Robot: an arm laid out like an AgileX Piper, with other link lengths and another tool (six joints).
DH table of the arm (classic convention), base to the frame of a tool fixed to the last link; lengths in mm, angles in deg. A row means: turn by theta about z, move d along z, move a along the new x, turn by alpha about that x. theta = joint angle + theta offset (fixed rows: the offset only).
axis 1: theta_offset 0; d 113.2; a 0; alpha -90
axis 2: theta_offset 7.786; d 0; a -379.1; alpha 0
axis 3: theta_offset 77.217; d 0; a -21.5; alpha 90
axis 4: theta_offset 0; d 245.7; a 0; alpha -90
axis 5: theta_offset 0; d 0; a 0; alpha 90
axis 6: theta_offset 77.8; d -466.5; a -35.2; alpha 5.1
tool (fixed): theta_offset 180; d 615.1; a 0; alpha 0
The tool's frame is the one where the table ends.
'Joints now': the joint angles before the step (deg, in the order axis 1, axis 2, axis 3, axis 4, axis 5, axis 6). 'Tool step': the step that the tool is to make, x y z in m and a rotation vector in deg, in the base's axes. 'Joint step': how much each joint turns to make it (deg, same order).
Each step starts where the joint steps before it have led.
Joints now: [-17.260 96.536 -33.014 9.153 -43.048 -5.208]
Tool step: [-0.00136 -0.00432 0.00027 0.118 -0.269 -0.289]
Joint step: [-0.999 0.000 0.000 -1.106 -0.137 0.825]
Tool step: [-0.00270 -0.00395 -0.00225 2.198 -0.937 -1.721]
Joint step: [-1.054 0.059 -0.001 -0.001 0.001 2.486]
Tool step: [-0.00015 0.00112 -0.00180 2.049 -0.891 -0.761]
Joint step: [-0.172 -0.004 0.002 -0.044 0.067 2.342]
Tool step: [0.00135 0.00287 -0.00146 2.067 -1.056 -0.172]
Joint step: [-0.003 0.000 -0.001 -0.683 -0.052 2.777]
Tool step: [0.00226 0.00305 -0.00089 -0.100 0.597 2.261]
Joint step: [-0.187 0.001 -0.001 -3.285 0.628 1.423]
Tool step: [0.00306 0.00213 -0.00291 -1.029 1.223 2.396]
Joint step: [0.000 0.532 0.001 -2.814 0.275 0.067]
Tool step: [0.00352 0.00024 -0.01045 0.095 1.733 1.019]
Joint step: [0.001 1.729 -0.065 -1.220 0.001 0.123]
